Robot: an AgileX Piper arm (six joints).
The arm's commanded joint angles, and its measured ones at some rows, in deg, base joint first. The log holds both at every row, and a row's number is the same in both.
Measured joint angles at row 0:
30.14 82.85 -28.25 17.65 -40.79 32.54
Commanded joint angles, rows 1 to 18:
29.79 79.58 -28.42 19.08 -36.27 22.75
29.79 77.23 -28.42 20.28 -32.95 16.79
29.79 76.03 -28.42 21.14 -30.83 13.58
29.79 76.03 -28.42 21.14 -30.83 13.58
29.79 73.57 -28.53 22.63 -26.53 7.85
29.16 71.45 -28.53 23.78 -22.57 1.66
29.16 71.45 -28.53 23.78 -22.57 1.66
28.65 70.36 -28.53 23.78 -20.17 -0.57
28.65 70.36 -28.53 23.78 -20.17 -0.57
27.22 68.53 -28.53 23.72 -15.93 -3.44
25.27 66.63 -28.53 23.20 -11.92 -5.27
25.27 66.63 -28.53 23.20 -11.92 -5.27
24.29 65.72 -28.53 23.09 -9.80 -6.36
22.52 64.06 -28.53 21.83 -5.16 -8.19
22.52 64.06 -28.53 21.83 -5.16 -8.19
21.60 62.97 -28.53 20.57 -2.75 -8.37
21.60 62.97 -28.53 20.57 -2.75 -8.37
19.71 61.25 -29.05 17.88 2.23 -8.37
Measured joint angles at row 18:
22.12 64.00 -28.25 21.54 -4.81 -6.65
